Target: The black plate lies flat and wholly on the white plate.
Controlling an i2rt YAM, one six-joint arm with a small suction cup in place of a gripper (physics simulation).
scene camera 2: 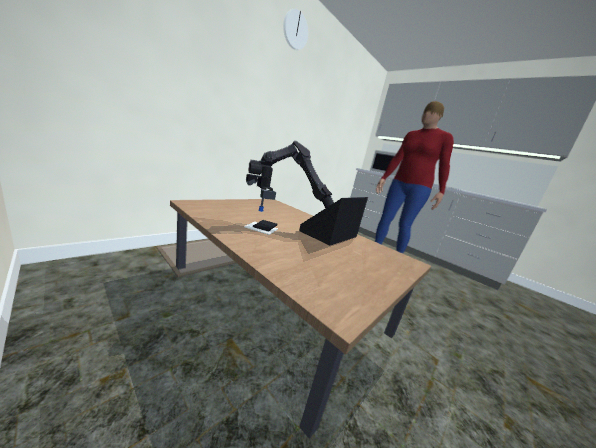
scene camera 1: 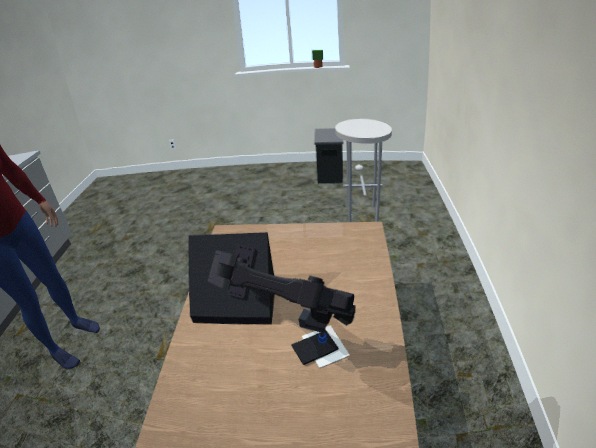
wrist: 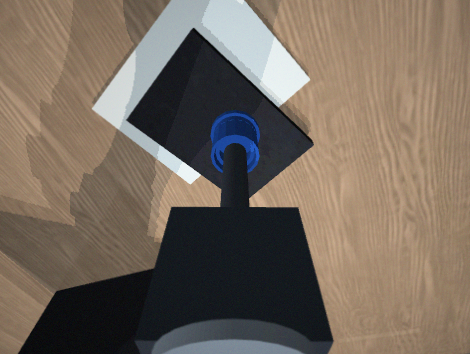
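Seen in the pictures: hand at its tool point: point(scene camera 2: 260, 210) point(scene camera 1: 322, 339) point(wrist: 235, 133); arm's base at its link origin: point(scene camera 2: 331, 209).
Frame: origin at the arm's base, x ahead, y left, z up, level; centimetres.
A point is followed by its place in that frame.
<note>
The square black plate point(scene camera 1: 309, 351) @[x 29.7, y -22.4, z -15.2 cm] point(scene camera 2: 265, 225) @[x 32.4, y -18.3, z -15.2 cm] point(wrist: 175, 95) @[x 35.3, y -16.8, z -15.2 cm] rests on the square white plate point(scene camera 1: 341, 353) @[x 41.0, y -21.2, z -16.3 cm] point(scene camera 2: 253, 228) @[x 40.4, y -17.5, z -16.3 cm] point(wrist: 286, 71) @[x 35.2, y -26.2, z -16.3 cm] and looks flat. It lies partly past the white plate's edge: it juts over the table toward the left in scene camera 1 and at the lower right in the wrist view. White shows along its other sides. My suction cup point(scene camera 1: 322, 338) point(scene camera 2: 261, 209) point(wrist: 235, 127), blue on a dark stem, is open and holds nothing. In scene camera 2 it hangs clearly above the black plate, apart from it. The gripper body hides the black plate's lowest corner in the wrist view.
The wooden table point(scene camera 1: 280, 400) @[x 23.6, y -43.0, z -16.9 cm] point(scene camera 2: 360, 280) @[x 22.1, y 43.3, z -16.9 cm] bears a big black wedge-shaped base point(scene camera 1: 205, 305) @[x -13.1, y -12.0, z -9.4 cm] point(scene camera 2: 345, 220) @[x -1.8, y 10.4, z -3.1 cm], left of the plates in scene camera 1, with the arm mounted on it. A person point(scene camera 1: 20, 250) point(scene camera 2: 420, 160) stands beside the table. A white stool point(scene camera 1: 363, 129) stands behind it.
</note>
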